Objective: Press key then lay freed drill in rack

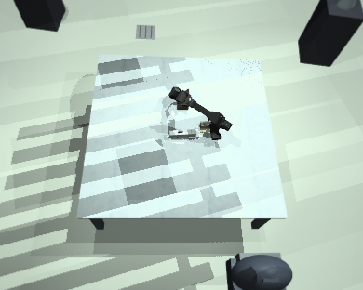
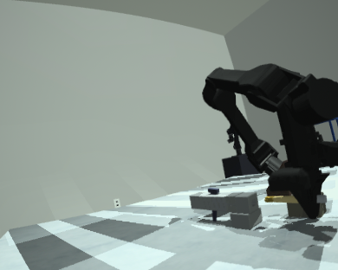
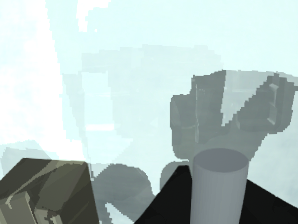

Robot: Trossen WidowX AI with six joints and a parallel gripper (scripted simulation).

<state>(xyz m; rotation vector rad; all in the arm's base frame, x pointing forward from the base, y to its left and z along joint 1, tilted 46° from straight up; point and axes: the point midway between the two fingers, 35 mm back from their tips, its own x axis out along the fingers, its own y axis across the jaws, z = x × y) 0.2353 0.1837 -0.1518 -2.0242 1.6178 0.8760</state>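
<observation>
The drill is 1 cm ahead of my gripper tip, 4 cm to the right of it and 3 cm above it. The rest, counted from my gripper tip: grey block: 5 cm ahead, 20 cm to the right, 2 cm above; thin dark pin: 5 cm ahead, 23 cm to the right, 3 cm above.
</observation>
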